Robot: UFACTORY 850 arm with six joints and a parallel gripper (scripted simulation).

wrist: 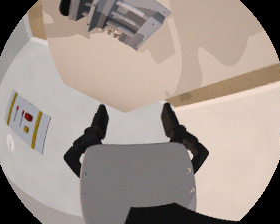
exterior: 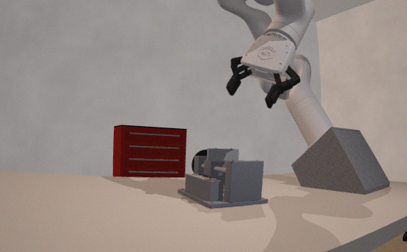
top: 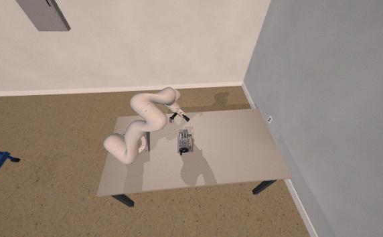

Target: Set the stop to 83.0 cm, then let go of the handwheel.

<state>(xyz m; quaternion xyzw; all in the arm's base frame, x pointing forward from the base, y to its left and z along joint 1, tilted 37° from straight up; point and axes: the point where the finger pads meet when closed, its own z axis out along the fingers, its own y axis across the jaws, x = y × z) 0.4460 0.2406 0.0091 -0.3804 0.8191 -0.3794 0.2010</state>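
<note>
The handwheel lies 270 mm to the right of my hand, 150 mm below it and 40 mm behind it.
</note>
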